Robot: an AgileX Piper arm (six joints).
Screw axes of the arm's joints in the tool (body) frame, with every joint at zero. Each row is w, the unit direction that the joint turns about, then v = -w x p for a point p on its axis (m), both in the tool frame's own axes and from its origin. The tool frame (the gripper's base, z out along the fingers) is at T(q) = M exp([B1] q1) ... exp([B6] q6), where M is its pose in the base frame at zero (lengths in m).
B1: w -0.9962 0 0.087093 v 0.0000 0.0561 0.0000
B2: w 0 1 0 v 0.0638 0.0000 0.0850
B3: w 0 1 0 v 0.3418 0.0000 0.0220
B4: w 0 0 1 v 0.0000 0.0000 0.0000
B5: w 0 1 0 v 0.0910 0.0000 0.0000
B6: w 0 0 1 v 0.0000 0.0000 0.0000
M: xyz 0.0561 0.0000 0.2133 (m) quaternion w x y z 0.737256 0 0.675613 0
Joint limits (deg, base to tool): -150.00..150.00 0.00..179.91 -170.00..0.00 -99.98..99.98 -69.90..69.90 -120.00..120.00
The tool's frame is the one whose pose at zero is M.
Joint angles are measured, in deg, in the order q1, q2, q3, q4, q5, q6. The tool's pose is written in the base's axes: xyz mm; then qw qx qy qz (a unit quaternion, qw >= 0). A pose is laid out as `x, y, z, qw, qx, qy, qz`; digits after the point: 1 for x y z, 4 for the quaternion.
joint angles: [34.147, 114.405, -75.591, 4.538, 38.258, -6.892]
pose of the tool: 328.9, 228.5, 156.6, 0.1444, -0.3208, 0.9338, 0.0649
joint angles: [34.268, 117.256, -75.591, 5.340, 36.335, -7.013]
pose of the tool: 331.5, 232.0, 137.5, 0.1357, -0.3173, 0.9362, 0.0667
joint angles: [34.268, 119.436, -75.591, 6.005, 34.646, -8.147]
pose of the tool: 333.7, 233.9, 122.9, 0.1316, -0.3217, 0.9352, 0.0671
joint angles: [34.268, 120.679, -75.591, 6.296, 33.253, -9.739]
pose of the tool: 335.3, 235.1, 114.7, 0.1336, -0.3321, 0.9314, 0.0663
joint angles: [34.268, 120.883, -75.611, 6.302, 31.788, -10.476]
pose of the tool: 337.3, 236.2, 114.0, 0.1449, -0.3369, 0.9279, 0.0672
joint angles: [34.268, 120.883, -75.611, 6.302, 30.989, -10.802]
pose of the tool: 338.4, 236.8, 114.4, 0.1519, -0.3389, 0.9260, 0.0679
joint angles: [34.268, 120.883, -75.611, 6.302, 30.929, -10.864]
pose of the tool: 338.5, 236.8, 114.4, 0.1524, -0.3393, 0.9257, 0.0679
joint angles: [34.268, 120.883, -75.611, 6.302, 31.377, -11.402]
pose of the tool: 337.9, 236.5, 114.2, 0.1489, -0.3440, 0.9247, 0.0666
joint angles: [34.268, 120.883, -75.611, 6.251, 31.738, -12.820]
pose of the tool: 337.4, 236.2, 114.0, 0.1467, -0.3561, 0.9206, 0.0640
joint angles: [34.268, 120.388, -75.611, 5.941, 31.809, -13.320]
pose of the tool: 337.5, 236.0, 117.5, 0.1509, -0.3619, 0.9178, 0.0625
